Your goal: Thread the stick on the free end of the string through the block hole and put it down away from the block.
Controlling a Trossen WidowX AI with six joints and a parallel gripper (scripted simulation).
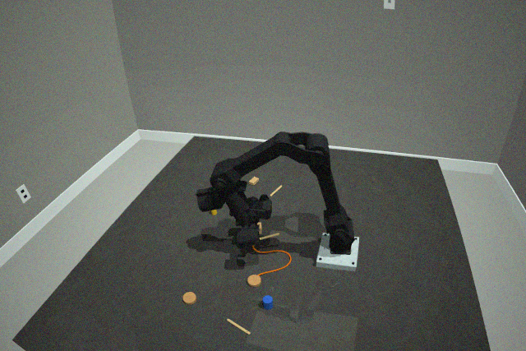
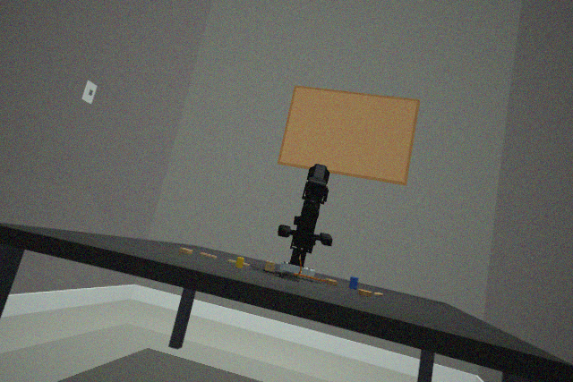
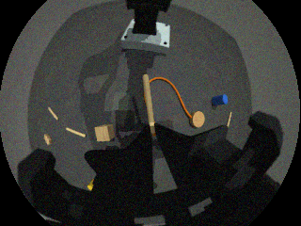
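Right now my gripper tip is 20 cm short of the yellow cylinder, 16 cm to the left of it and 5 cm above it. Round my gripper tip: blue cylinder 20 cm to the left, 6 cm behind, 4 cm below.
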